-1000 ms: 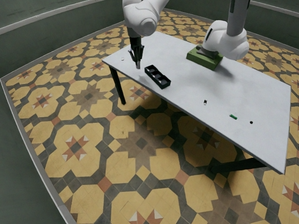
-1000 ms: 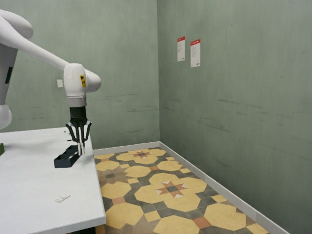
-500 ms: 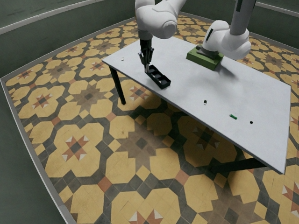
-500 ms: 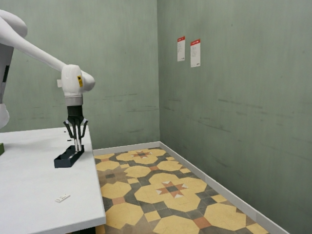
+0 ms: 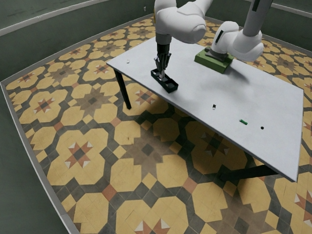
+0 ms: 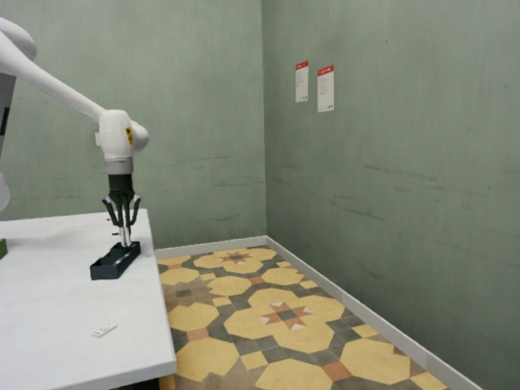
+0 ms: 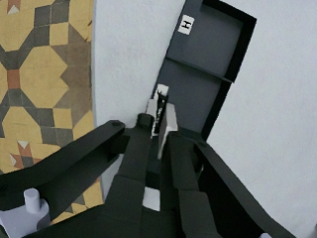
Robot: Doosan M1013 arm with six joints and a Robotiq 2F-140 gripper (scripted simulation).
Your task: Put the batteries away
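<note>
My hand is 620 mm to the right of the green piece, 90 mm above it and 60 mm past it. Round my hand: white flat piece (440 mm to the right, 100 mm below, 60 mm behind); then black bin tray (80 mm below, 30 mm behind).
</note>
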